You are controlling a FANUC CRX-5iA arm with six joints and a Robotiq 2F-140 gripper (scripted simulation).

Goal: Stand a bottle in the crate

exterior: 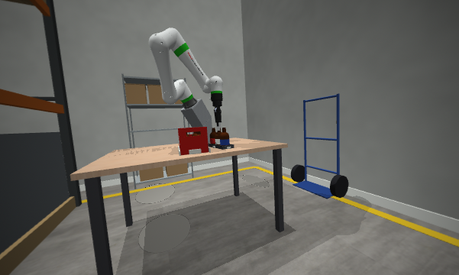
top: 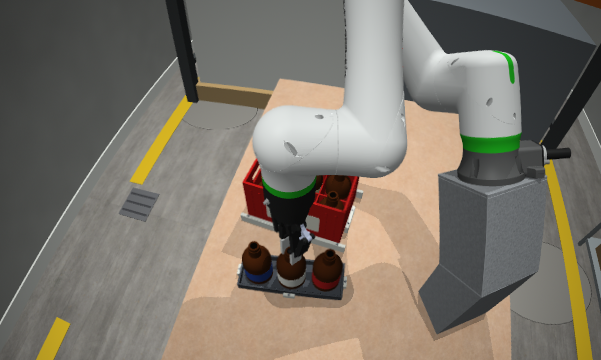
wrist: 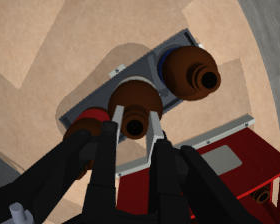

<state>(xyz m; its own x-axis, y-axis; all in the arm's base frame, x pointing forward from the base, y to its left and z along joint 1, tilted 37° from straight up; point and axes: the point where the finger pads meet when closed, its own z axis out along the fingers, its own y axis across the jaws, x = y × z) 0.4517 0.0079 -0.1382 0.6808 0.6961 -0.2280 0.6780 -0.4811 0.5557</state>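
My hand is 9 cm above the white-banded bottle. Round my hand: red-labelled bottle: 9 cm behind, 9 cm below; then tray: 16 cm below; then crate: 23 cm to the right, 9 cm below.
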